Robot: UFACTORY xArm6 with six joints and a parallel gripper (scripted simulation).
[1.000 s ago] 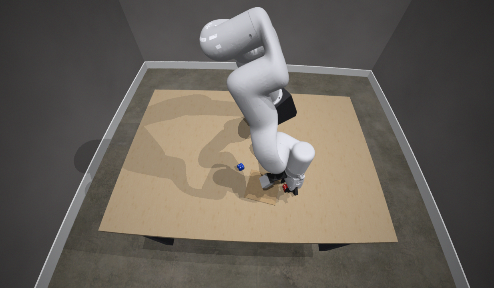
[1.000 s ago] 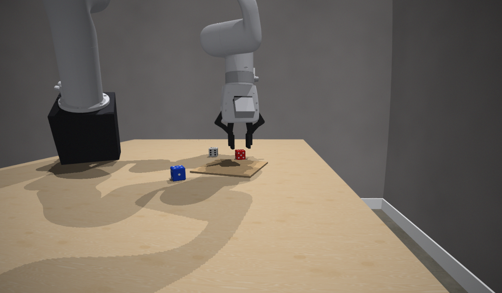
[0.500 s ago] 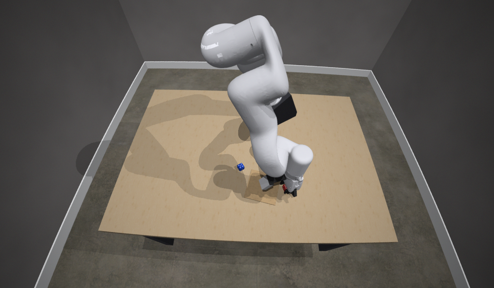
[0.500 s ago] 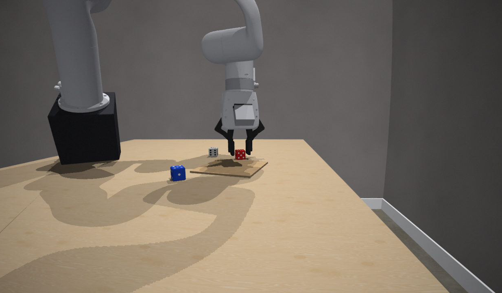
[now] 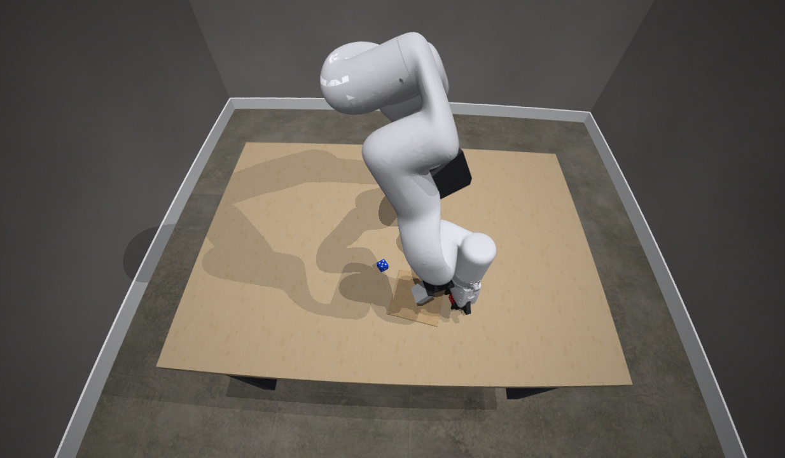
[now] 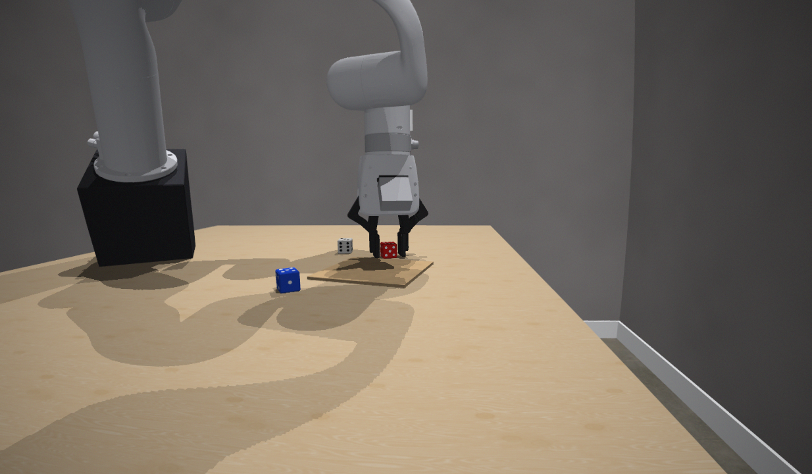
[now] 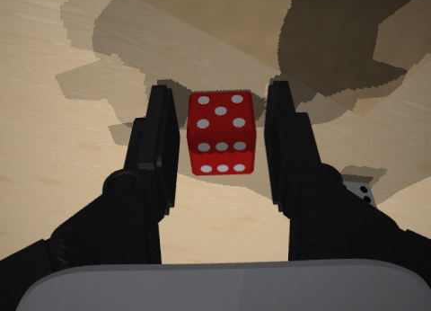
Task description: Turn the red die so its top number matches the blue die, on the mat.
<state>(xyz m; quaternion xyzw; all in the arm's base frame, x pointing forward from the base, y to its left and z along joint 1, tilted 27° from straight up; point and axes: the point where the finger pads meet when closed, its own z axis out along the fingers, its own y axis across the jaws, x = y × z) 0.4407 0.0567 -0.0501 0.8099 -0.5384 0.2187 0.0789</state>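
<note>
Now: the red die 1 cm below my hand. Round my hand: mat 10 cm to the right, 2 cm below, 1 cm behind; blue die 20 cm to the right, 10 cm behind, 1 cm below; white die 9 cm behind, 4 cm to the left, 1 cm below.
</note>
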